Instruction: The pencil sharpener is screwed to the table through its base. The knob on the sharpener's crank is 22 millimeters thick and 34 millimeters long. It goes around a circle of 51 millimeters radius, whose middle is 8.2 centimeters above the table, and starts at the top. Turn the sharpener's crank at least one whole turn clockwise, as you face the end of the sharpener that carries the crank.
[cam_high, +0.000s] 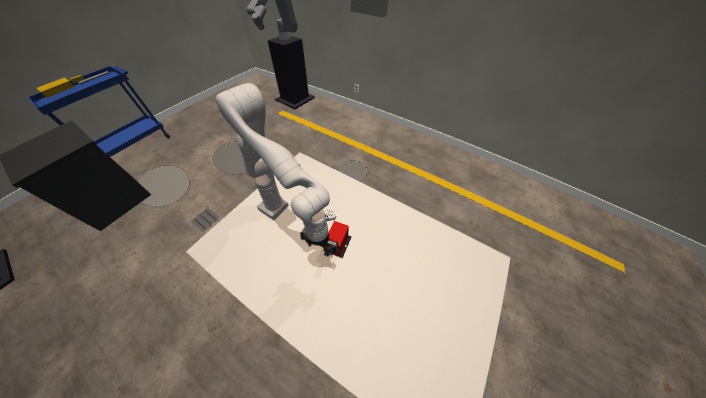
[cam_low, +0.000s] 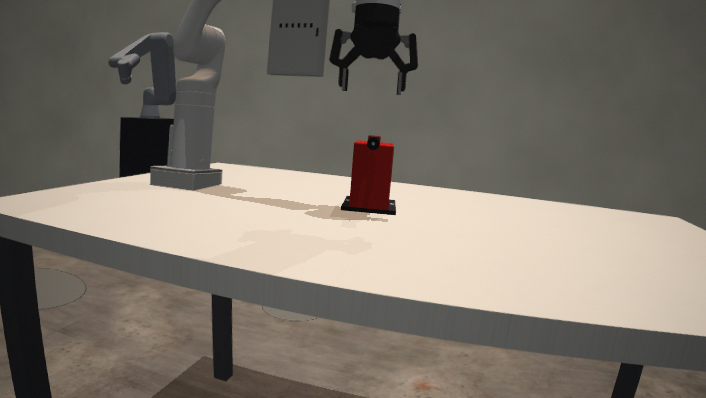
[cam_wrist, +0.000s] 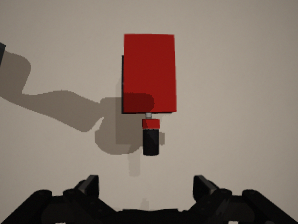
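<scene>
Right now the knob is 9 cm below my hand and 3 cm to the left of it.
</scene>
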